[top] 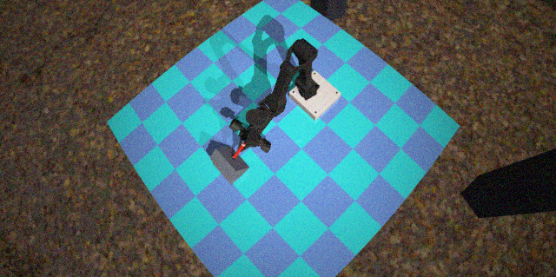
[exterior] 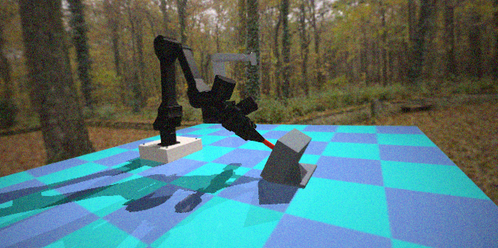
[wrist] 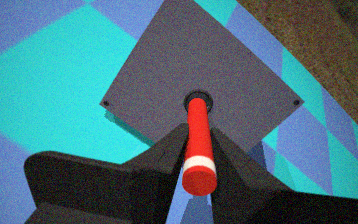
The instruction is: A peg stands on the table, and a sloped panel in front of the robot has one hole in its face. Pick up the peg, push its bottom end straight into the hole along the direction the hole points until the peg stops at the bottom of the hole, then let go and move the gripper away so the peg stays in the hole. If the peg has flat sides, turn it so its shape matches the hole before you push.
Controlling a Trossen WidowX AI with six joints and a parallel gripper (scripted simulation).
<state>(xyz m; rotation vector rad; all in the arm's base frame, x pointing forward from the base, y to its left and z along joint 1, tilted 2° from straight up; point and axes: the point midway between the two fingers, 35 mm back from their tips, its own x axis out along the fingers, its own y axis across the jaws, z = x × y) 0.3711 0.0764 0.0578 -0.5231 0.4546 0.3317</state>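
Now: gripper tip 60 mm short of the grey sloped panel, 10 mm to the right of it and 40 mm above it. Also, from my gripper tip: red peg: 10 mm behind, 10 mm above.
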